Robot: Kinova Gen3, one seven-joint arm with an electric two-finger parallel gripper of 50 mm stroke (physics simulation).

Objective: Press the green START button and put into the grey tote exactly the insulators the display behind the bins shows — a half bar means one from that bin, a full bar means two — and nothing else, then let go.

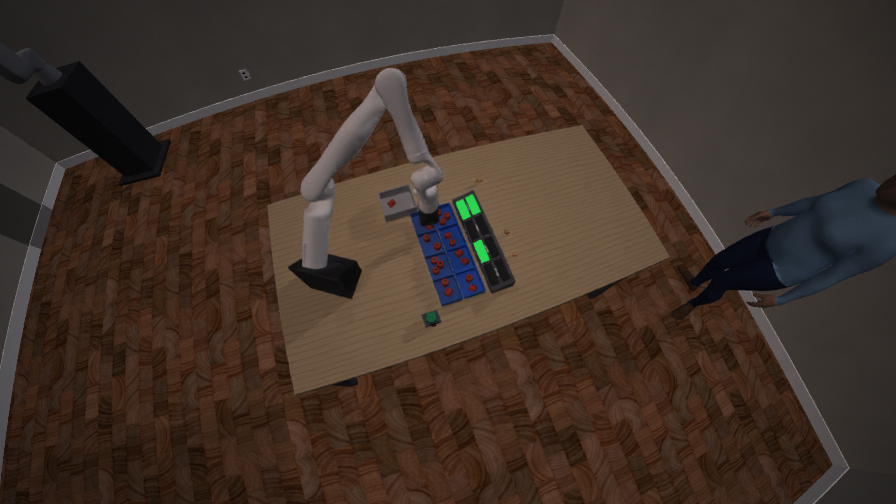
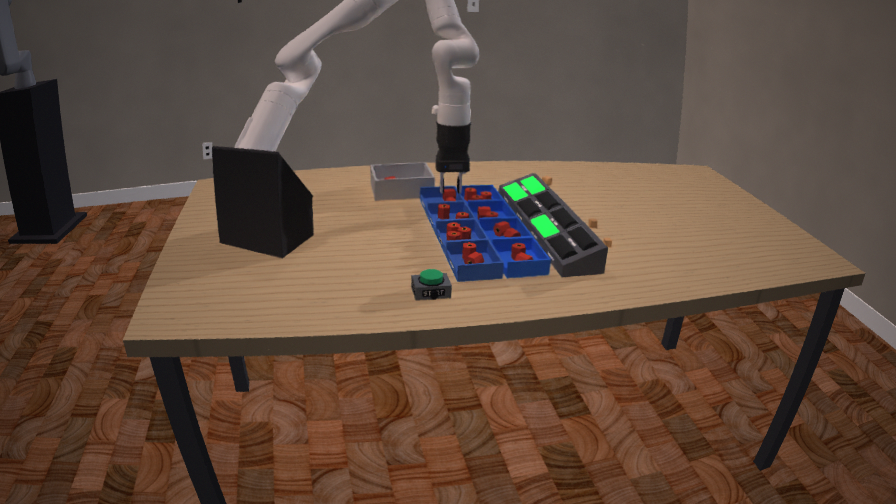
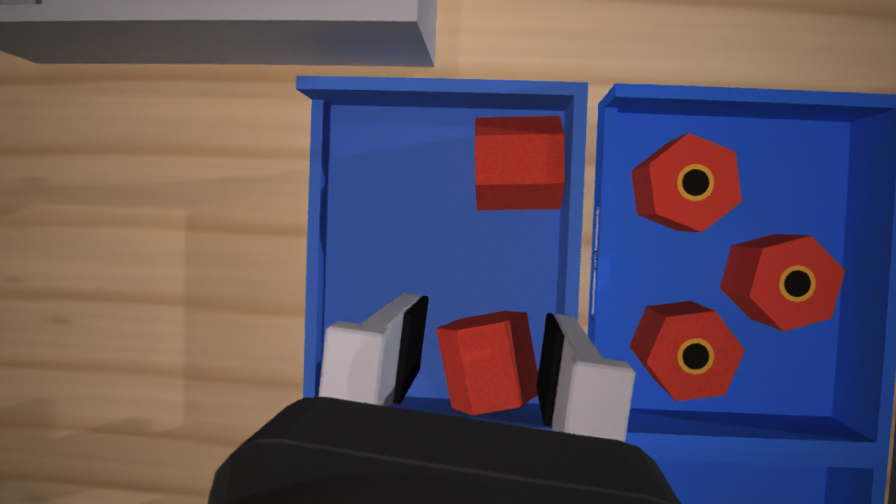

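Observation:
My gripper is open and hangs low in the far-left blue bin, its fingers on either side of a red insulator lying on its side. A second one lies at the bin's far end. The neighbouring bin holds three upright hexagonal insulators. The grey tote stands just beyond the bins with one red insulator inside. The display shows a full green bar in the far row and a half bar in the third row. The green START button sits near the front edge.
The blue bins form a two-wide block holding several red insulators. The arm's black base stands on the table's left. A person stands beyond the table's right end. A black pillar stands in the room's corner.

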